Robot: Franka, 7 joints.
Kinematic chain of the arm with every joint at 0, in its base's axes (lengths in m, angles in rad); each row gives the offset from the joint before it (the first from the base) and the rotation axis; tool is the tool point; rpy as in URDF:
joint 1: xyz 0 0 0.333 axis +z
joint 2: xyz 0 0 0 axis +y
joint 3: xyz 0 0 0.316 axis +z
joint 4: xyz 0.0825 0 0 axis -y
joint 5: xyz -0.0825 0 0.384 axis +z
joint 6: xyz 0 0 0 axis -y
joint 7: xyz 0.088 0 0 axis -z
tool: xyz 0 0 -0.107 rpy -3.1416 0 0
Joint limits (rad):
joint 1: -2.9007..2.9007
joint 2: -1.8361..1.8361
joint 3: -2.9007..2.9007
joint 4: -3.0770..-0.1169
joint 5: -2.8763..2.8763
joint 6: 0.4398..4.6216
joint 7: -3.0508..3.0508
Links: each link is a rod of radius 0.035 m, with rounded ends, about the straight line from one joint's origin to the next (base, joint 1, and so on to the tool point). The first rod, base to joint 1, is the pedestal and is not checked.
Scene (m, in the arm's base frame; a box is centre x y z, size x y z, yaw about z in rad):
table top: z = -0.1
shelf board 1: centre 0.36 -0.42 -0 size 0.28 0.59 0.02 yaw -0.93
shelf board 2: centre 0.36 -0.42 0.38 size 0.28 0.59 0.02 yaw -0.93
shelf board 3: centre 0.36 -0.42 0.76 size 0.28 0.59 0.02 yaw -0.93
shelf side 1: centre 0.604 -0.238 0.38 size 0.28 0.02 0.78 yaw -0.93
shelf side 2: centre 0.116 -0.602 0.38 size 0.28 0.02 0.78 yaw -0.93
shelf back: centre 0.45 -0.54 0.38 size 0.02 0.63 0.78 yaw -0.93
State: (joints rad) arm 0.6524 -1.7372 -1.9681 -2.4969 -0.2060 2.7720 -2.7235
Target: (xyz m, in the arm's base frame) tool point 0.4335 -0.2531 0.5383
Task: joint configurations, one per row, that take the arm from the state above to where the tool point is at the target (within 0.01 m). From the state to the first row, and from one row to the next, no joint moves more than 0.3 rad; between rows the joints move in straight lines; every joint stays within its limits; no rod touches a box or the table.
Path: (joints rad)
1: 0.7910 -1.5401 -2.1995 -2.6903 -0.4373 2.6747 -2.4937
2: 0.9297 -1.3430 -2.4309 -2.8836 -0.6687 2.5774 -2.2639
3: 1.0683 -1.1458 -2.6622 -3.0770 -0.9000 2.4802 -2.0341
4: 1.0468 -1.2286 -2.3970 -3.0232 -0.7987 2.5260 -2.1490
5: 1.0254 -1.3114 -2.1318 -2.9694 -0.6974 2.5718 -2.2639
6: 1.0039 -1.3941 -1.8666 -2.9156 -0.5962 2.6177 -2.3788
7: 0.9824 -1.4769 -1.6014 -2.8618 -0.4949 2.6635 -2.4937
8: 0.9609 -1.5596 -1.3362 -2.8080 -0.3936 2.7093 -2.6086
9: 0.9394 -1.6424 -1.0710 -2.7542 -0.2923 2.7551 -2.7235
10: 1.0253 -1.5707 -1.1412 -2.5515 -0.2794 2.7900 -2.7235
11: 1.1113 -1.4990 -1.2114 -2.3488 -0.2664 2.8249 -2.7235

